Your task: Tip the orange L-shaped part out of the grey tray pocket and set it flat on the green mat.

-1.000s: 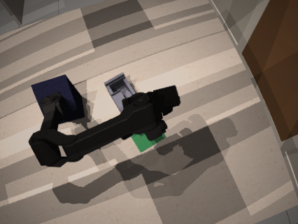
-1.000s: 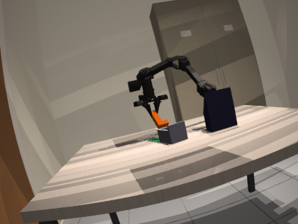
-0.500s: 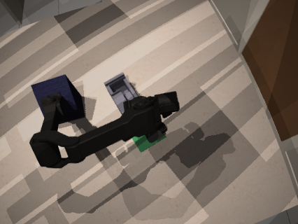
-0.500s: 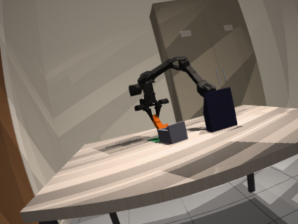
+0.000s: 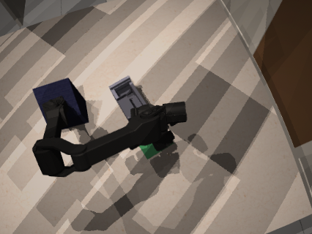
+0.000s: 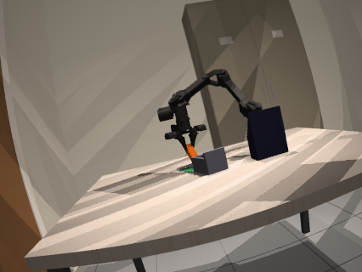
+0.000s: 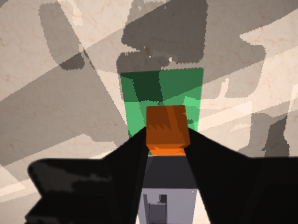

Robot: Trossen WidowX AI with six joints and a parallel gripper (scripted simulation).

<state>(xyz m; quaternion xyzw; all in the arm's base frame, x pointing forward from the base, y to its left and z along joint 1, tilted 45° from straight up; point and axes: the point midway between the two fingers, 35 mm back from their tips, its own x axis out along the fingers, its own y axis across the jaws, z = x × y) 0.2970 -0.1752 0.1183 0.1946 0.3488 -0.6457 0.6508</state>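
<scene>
The green mat lies 1 cm behind my gripper tip, 2 cm to the left of it and 10 cm below it. From my gripper tip the other things lie so: orange L-shaped part 2 cm behind, 3 cm to the left, 3 cm below.
</scene>
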